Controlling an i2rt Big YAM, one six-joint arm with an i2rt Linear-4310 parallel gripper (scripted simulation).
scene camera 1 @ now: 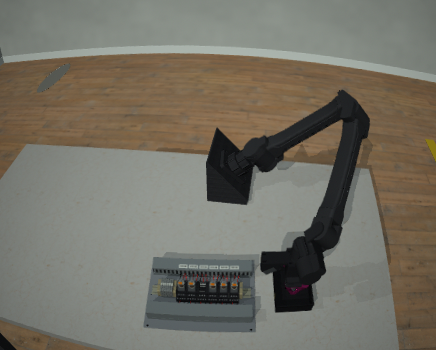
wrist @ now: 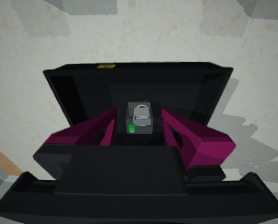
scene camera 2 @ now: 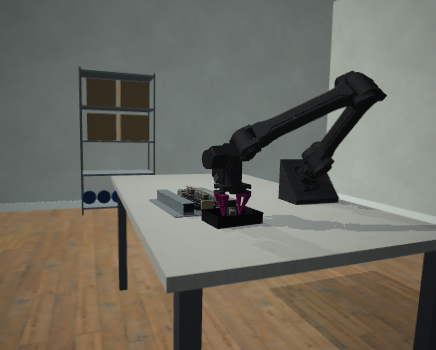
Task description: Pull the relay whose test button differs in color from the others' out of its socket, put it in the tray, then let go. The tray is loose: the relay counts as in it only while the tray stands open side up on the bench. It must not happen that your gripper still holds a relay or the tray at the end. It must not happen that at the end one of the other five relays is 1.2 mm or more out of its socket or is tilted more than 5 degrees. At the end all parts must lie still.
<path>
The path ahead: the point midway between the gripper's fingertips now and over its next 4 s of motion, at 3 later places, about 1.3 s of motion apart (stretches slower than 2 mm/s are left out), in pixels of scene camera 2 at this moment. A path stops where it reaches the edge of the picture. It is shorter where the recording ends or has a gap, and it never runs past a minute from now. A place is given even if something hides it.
My gripper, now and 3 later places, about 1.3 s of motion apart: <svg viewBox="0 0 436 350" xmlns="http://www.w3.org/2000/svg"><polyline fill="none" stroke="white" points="231,215 232,211 232,206 232,180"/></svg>
</path>
